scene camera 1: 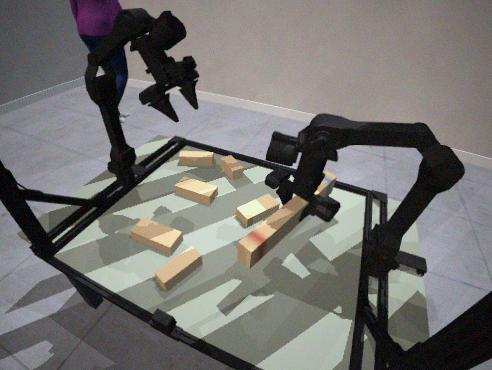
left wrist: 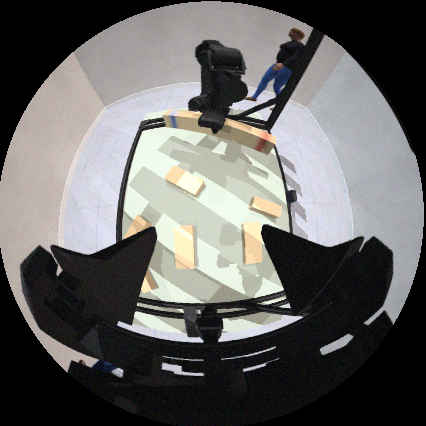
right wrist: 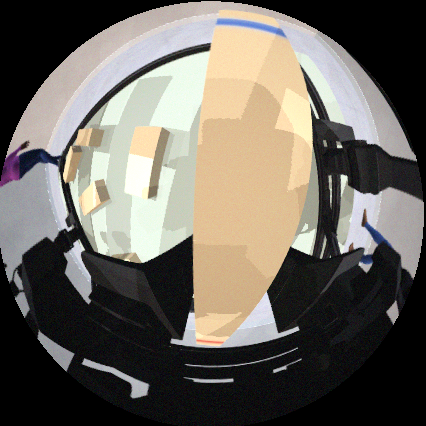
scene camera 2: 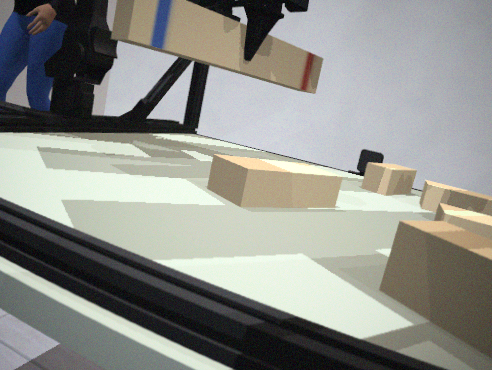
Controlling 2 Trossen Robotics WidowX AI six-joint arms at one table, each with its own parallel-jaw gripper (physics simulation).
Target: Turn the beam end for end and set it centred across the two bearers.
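Frame: origin at the left arm's base, x down, y right, z back, level; metres.
Where they show: left gripper, fingertip midpoint: [scene camera 1: 187,115] [left wrist: 209,230]; right gripper, fingertip midpoint: [left wrist: 215,129] [right wrist: 228,236] [scene camera 2: 235,60]; left arm's base, origin of the base link: [scene camera 1: 126,180] [left wrist: 208,312] [right wrist: 77,231]; right arm's base, origin of the base link: [scene camera 1: 375,268] [right wrist: 330,160] [scene camera 2: 69,117].
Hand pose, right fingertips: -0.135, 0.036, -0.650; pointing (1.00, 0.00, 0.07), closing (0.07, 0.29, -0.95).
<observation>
Each offset is from my right fingertips to the top centre of the thing, as dx, dy, dz.
The long wooden beam @[-0.048, +0.003, +0.000] [scene camera 1: 270,227] [scene camera 2: 210,45] [left wrist: 240,135] [right wrist: 250,165] has a blue band near one end and a red band near the other. It hangs above the table, sloping slightly down towards its red end in scene camera 2. My right gripper [scene camera 1: 296,206] [right wrist: 228,236] is shut on it near the middle. My left gripper [scene camera 1: 186,114] [left wrist: 209,230] is open and empty, high over the far left part. Two similar blocks, which look like the bearers, lie roughly parallel and apart: one @[+0.116, -0.112, +0.377] [scene camera 1: 196,191] [left wrist: 185,246] and another @[+0.116, +0.128, +0.371] [scene camera 1: 156,235] [left wrist: 252,243].
Other loose blocks lie about: one @[+0.116, -0.116, +0.133] [scene camera 1: 257,210] [scene camera 2: 292,185] [left wrist: 185,181] near the beam, one @[+0.110, +0.195, +0.243] [scene camera 1: 178,269] [left wrist: 266,206] at the front, and two @[+0.107, -0.297, +0.321] [scene camera 1: 231,167] @[+0.110, -0.291, +0.487] [scene camera 1: 196,158] at the back. A black frame [scene camera 1: 112,300] edges the table. A person [left wrist: 280,67] stands beyond it.
</observation>
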